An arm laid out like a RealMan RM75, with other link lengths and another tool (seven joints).
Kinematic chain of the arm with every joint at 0, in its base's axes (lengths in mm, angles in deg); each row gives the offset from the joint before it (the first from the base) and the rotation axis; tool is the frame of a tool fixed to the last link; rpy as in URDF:
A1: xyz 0 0 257.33 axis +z
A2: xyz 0 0 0 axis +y
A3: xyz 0 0 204.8 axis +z
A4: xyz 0 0 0 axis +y
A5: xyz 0 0 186.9 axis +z
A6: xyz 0 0 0 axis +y
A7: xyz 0 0 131.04 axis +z
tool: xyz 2 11 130 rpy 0 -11.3 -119.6
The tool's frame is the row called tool.
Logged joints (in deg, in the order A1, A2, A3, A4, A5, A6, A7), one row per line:
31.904, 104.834, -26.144, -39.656, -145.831, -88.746, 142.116
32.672, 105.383, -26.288, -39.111, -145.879, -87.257, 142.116
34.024, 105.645, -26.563, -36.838, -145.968, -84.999, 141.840
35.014, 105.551, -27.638, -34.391, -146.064, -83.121, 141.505
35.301, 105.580, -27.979, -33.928, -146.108, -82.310, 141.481
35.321, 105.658, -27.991, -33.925, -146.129, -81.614, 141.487
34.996, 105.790, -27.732, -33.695, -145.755, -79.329, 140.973
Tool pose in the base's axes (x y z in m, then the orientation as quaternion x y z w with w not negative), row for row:
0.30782, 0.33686, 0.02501, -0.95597, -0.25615, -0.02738, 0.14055
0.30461, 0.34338, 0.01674, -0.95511, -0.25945, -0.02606, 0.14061
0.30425, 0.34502, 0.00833, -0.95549, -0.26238, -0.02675, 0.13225
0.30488, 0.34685, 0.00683, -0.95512, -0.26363, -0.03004, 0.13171
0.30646, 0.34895, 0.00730, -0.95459, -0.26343, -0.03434, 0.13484
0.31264, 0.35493, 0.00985, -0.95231, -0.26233, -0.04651, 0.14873
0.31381, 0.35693, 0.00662, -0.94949, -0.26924, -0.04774, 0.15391
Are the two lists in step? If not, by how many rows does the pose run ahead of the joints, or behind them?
The pose runs 1 row ahead of the joints: the pose in row i belongs to the joints in row i + 1.
